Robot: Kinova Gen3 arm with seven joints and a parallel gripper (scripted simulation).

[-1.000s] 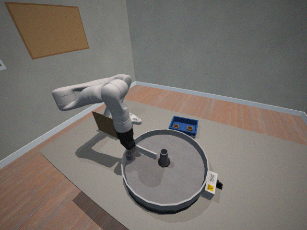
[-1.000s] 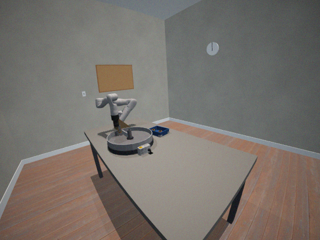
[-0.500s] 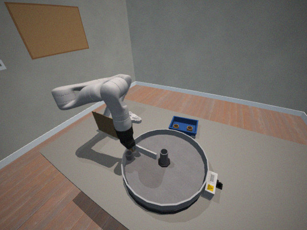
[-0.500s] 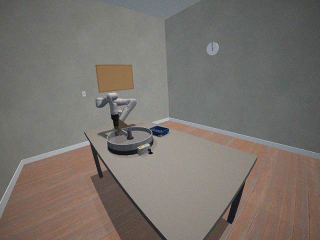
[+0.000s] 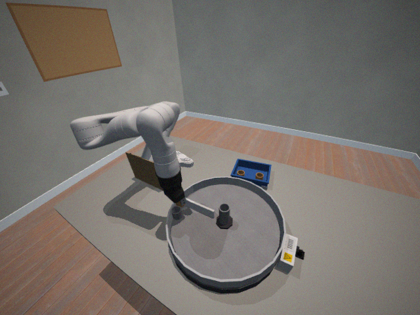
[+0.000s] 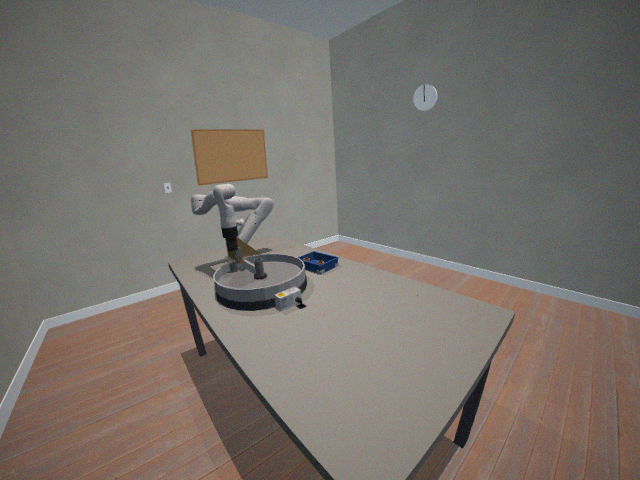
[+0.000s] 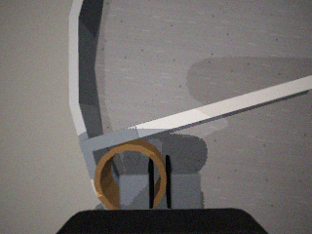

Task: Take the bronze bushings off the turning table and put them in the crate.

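Now: hand 140 mm short of the blue crate, 380 mm to the right of it and 90 mm above it. From my hand the other things lie so: round grey turning table: 160 mm ahead, 40 mm to the left, 70 mm below.
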